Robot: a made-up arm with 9 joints.
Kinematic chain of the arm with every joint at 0, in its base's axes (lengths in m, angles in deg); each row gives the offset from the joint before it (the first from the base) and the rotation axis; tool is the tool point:
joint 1: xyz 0 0 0.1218 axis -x
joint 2: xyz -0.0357 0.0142 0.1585 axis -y
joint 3: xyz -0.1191 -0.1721 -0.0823 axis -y
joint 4: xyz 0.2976 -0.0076 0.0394 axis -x
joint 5: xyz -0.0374 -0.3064 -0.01 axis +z
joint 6: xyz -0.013 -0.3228 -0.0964 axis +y
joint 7: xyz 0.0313 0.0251 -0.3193 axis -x
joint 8: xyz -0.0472 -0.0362 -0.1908 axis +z
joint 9: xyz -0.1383 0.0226 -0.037 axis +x
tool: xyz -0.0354 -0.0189 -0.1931
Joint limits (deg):
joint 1: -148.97..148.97
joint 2: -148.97..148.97
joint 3: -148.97..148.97
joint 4: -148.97..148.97
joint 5: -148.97..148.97
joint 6: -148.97..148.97
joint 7: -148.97..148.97
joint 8: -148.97..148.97
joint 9: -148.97..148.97
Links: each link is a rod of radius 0.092 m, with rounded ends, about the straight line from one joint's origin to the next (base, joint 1, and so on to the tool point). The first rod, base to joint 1, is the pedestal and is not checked.
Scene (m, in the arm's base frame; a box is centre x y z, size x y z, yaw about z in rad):
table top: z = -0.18
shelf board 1: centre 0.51 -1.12 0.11 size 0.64 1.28 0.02 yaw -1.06
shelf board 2: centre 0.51 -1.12 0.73 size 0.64 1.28 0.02 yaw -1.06
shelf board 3: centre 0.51 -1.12 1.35 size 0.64 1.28 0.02 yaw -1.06
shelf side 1: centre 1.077 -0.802 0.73 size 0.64 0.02 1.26 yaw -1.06
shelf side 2: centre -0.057 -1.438 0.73 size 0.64 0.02 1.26 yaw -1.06
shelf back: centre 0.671 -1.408 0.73 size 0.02 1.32 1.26 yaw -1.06
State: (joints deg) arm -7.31 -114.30 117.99 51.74 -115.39 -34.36 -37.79 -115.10 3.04
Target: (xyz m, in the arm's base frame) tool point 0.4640 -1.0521 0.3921
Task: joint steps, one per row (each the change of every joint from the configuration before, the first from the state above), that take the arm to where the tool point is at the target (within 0.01 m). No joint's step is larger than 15 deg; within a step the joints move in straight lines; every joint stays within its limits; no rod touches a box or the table.
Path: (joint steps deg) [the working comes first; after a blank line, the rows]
Joints at the target: -17.73 -134.89 104.63 63.17 -97.30 -41.94 -40.96 -115.68 4.41
Straight joint move there: clear.

1: -5.21 -10.30 -6.68 5.72 9.05 -3.79 -1.58 -0.29 0.69
2: -5.21 -10.29 -6.68 5.71 9.04 -3.79 -1.59 -0.29 0.68

